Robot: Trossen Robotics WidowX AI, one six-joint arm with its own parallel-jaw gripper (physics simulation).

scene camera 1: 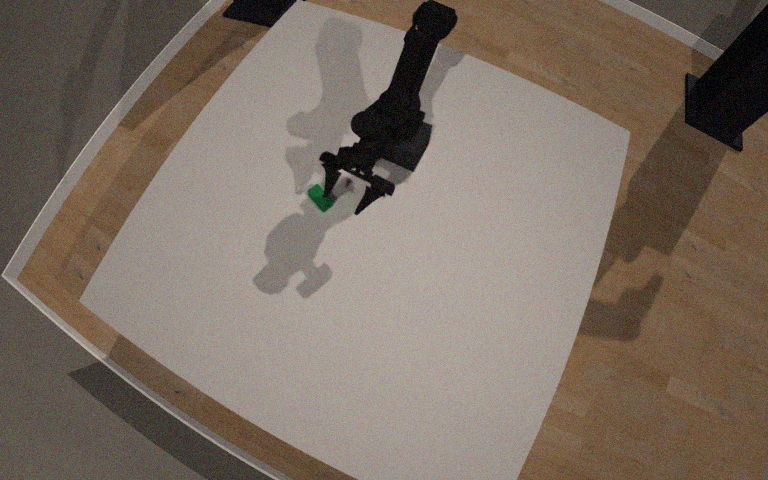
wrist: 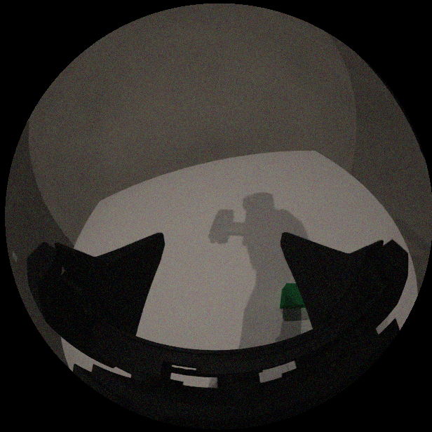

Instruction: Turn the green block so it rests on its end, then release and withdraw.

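The green block [scene camera 1: 318, 195] [wrist: 291, 295] lies on the white mat [scene camera 1: 453, 294] [wrist: 195, 300]. In the scene view one fingertip overlaps the block's right part. In the wrist view the block shows at the lower right, partly hidden behind the right finger. My gripper [scene camera 1: 342, 204] [wrist: 223, 239] is wide open with nothing between its fingers. It is near the block, offset to one side of it; its exact height above the mat is hard to tell.
The arm reaches in from the top of the scene view and casts grey shadows around the block. Wooden table [scene camera 1: 707, 350] surrounds the mat. A black post [scene camera 1: 730, 84] stands at the upper right, and a black base part [scene camera 1: 257, 10] shows at the top left.
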